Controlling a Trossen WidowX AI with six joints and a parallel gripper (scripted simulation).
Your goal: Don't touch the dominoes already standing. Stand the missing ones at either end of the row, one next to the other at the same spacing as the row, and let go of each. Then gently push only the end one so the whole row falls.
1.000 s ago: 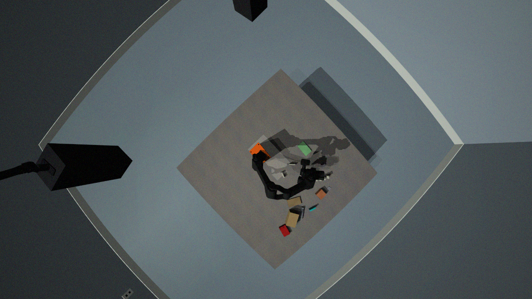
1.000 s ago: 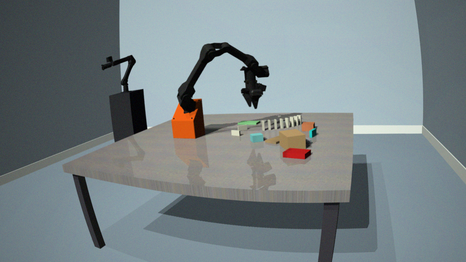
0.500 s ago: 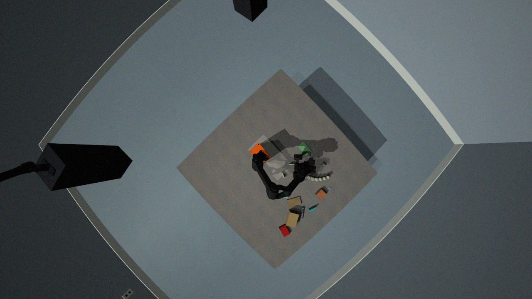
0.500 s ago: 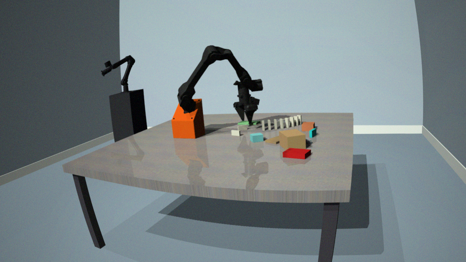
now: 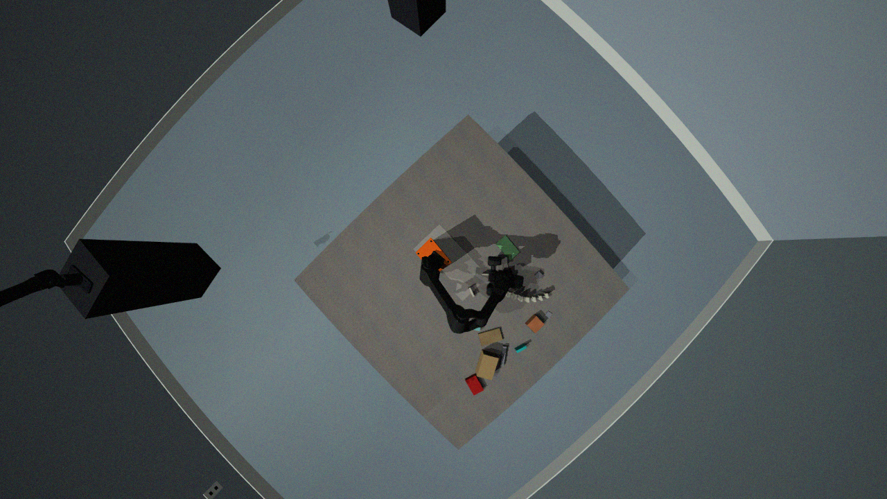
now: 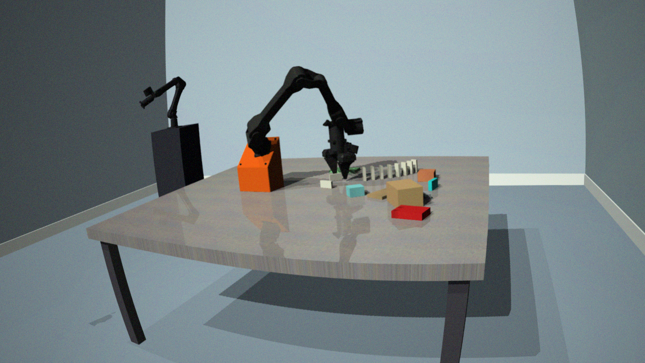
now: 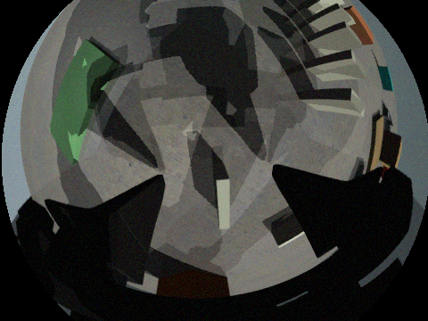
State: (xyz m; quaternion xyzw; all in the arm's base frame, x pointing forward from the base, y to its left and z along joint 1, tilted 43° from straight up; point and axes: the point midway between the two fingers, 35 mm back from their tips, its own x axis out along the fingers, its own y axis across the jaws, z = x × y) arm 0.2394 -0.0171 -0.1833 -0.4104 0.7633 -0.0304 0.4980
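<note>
My gripper tip is 20 mm past the flat green block and 160 mm to the right of it. Round my gripper tip: orange block (340 mm ahead, 50 mm to the right, 10 mm above); then cyan block (110 mm ahead, 250 mm to the right, 10 mm above); then flat tan slab (210 mm ahead, 250 mm to the right).
</note>
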